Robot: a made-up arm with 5 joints.
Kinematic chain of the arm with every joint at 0, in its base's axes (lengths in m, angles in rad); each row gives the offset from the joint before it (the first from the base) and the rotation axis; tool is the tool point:
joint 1: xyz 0 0 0.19 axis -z
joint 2: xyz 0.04 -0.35 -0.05 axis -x
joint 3: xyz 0.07 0 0.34 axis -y
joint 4: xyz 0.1 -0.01 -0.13 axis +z
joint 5: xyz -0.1 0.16 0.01 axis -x
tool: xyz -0.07 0 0.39
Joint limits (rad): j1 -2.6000..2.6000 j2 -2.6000..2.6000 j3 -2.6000..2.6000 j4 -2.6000..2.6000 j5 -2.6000..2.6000
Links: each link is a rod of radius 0.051 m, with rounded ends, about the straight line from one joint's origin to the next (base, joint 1, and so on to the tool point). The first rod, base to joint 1, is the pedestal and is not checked.
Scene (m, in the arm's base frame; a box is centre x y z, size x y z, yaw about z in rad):
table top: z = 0
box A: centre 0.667 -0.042 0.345 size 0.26 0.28 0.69 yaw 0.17
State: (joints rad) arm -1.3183 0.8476 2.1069 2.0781 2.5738
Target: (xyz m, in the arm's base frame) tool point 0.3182 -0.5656 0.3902
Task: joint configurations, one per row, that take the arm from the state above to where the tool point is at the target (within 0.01 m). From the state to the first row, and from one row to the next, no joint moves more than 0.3 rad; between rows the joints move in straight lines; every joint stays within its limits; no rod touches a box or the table.
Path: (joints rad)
1: -1.0673 0.8014 2.2302 2.2086 2.4927
2: -0.8163 0.7552 2.3534 2.3391 2.4117
3: -0.5652 0.7090 2.4767 2.4695 2.3306
4: -0.3142 0.6628 2.6000 2.6000 2.2495
5: -0.2806 0.7111 2.3495 2.4641 2.1577
6: -0.2470 0.7594 2.0990 2.3281 2.0660
7: -0.2133 0.8077 1.8485 2.1922 1.9742
8: -0.1797 0.8560 1.5980 2.0563 1.8824
9: -0.1461 0.9043 1.3474 1.9203 1.7906

